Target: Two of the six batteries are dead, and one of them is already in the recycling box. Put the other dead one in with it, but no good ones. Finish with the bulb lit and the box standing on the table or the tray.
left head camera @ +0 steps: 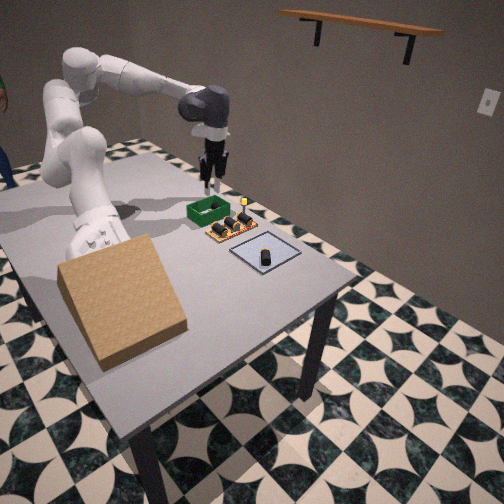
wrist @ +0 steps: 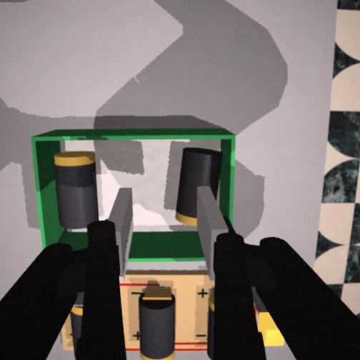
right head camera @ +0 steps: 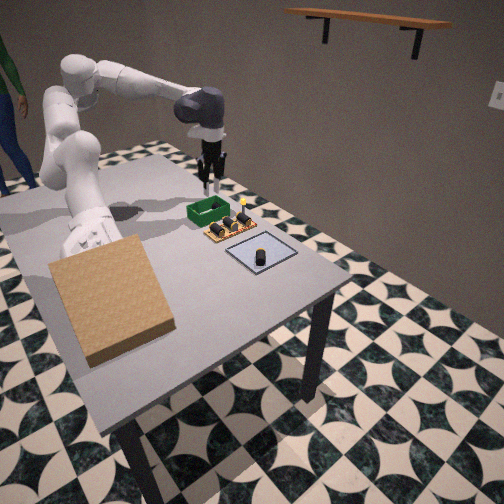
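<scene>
The green recycling box [left head camera: 212,216] [right head camera: 212,216] [wrist: 135,134] stands on the table. In the wrist view, one battery [wrist: 77,195] lies at its left with the gold end up the view, and another battery [wrist: 200,175] lies at its right with the gold end down. My gripper [left head camera: 212,192] [right head camera: 211,192] [wrist: 164,206] is above the box, partly open and empty. The wooden holder [left head camera: 211,234] [wrist: 187,310] beside the box carries three batteries. The bulb [left head camera: 244,201] [right head camera: 243,201] [wrist: 271,330] looks bright yellow. One battery [left head camera: 265,257] [right head camera: 260,257] lies on the tray [left head camera: 282,247] [right head camera: 278,247].
A large brown box [left head camera: 122,295] [right head camera: 112,295] stands on the table [left head camera: 225,300] [right head camera: 215,300] near the arm's base. A wall shelf [left head camera: 360,22] [right head camera: 367,18] is high up behind the table. A person stands beyond the table at the left.
</scene>
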